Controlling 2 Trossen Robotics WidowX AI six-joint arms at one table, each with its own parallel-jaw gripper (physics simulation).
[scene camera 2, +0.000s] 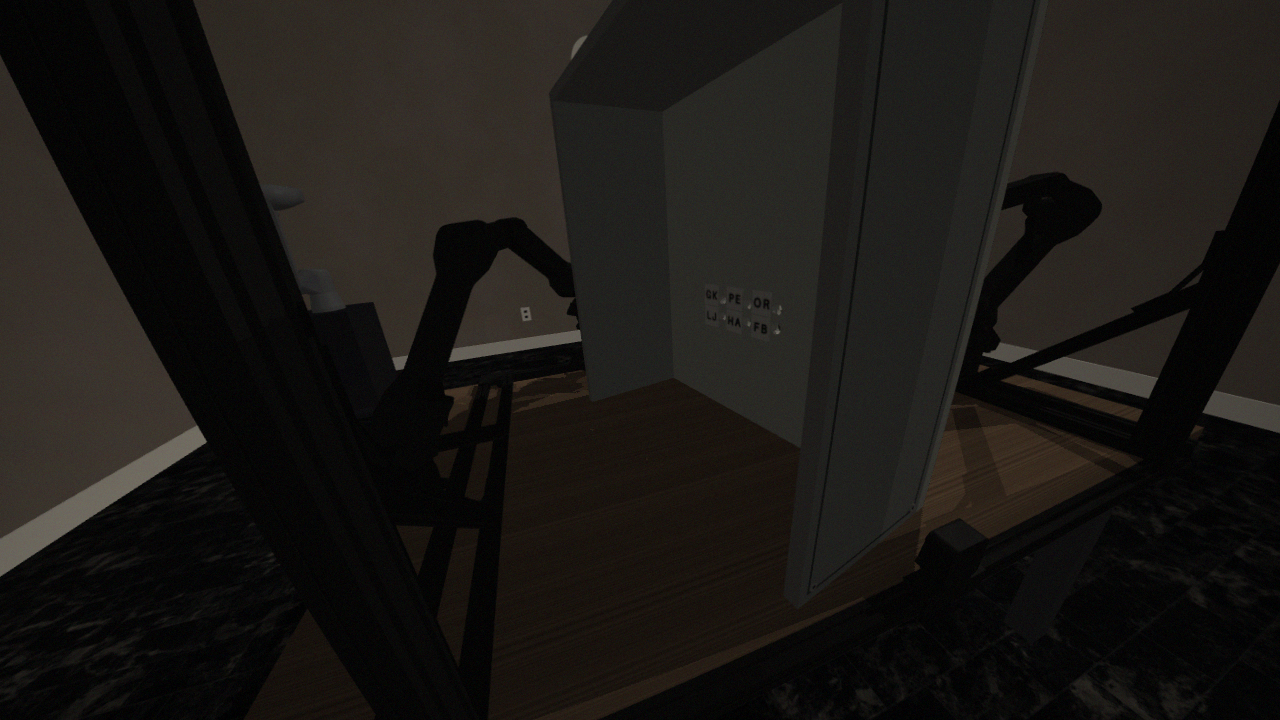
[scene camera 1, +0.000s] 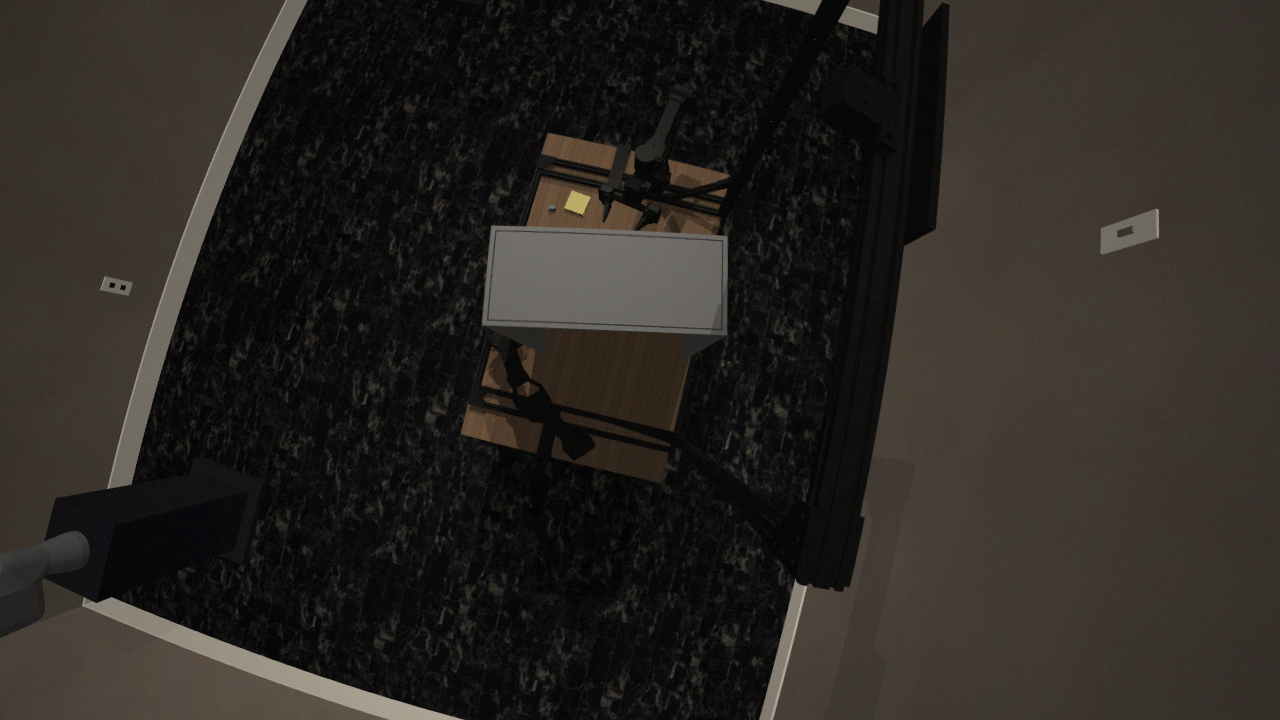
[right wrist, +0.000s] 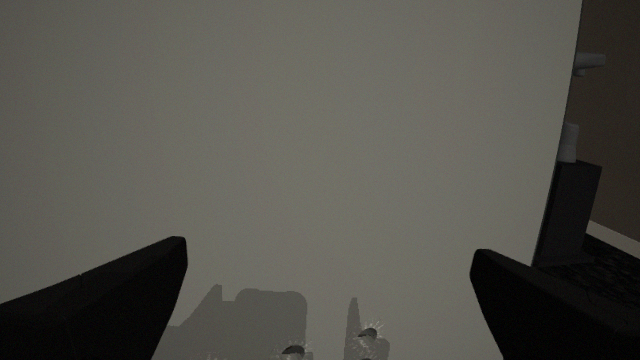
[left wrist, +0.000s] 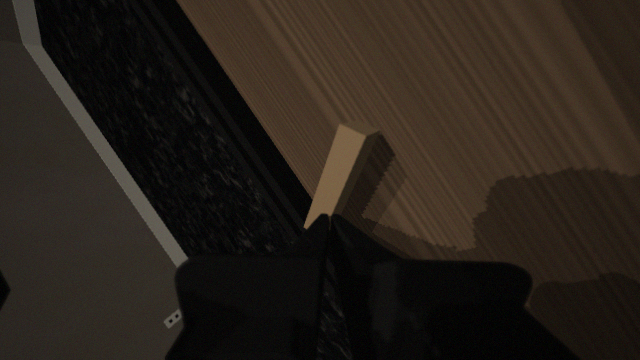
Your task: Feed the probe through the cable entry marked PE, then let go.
My right gripper shows in scene camera 1 and in the right wrist view; in the left wrist view it is out of frame. A tan probe shows in the left wrist view (353, 141). One and the same spot on my right gripper: (right wrist: 128, 301) is (scene camera 1: 638, 222).
